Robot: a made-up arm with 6 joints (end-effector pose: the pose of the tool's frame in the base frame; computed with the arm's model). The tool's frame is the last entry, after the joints. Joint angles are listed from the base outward.
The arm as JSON. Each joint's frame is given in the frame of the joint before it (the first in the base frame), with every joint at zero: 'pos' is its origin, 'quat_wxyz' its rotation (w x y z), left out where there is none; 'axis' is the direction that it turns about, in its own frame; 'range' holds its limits. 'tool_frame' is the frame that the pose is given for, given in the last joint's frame.
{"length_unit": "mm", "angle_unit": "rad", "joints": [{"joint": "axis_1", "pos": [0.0, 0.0, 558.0], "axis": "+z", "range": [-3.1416, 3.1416]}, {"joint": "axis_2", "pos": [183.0, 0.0, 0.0], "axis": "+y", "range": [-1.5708, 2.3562]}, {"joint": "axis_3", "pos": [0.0, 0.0, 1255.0], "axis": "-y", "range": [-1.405, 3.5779]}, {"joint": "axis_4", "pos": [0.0, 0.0, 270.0], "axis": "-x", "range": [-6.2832, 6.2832]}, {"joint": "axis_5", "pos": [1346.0, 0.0, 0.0], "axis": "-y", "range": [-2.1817, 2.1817]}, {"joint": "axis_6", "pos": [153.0, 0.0, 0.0], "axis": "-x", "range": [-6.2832, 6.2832]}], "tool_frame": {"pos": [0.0, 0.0, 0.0]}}
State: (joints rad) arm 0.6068 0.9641 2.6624 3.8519 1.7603 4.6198
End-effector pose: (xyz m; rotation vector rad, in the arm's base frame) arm 0.7884 0.4280 2.5602 -1.3885 0.1406 -0.0120
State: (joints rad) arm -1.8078 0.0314 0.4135 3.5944 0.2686 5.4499
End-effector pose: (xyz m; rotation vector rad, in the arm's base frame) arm -0.3744 -1.4745 2.5859 -1.7234 2.4007 -0.6226
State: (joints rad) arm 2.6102 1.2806 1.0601 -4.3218 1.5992 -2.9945
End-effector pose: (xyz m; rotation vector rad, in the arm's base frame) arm -2.4347 1.2670 0.8303 1.3742 -1.4793 -1.7103
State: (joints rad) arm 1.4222 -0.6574 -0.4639 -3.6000 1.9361 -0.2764
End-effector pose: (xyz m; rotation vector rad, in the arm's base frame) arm 0.0346 0.6582 1.9390 1.0290 1.2082 -1.8313
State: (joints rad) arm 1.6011 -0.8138 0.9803 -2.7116 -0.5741 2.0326
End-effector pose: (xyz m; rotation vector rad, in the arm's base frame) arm 0.0076 -1.3931 2.7812 1.9603 -1.7052 1.7126
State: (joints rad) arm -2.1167 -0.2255 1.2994 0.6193 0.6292 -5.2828
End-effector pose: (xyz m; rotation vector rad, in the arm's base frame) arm 0.2384 0.2918 3.2651 2.1285 -0.1810 1.2720
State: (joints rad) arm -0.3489 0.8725 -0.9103 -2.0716 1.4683 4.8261
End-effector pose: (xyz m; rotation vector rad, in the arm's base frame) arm 0.9413 -0.4845 -0.0077 0.5540 -1.4922 -2.0218
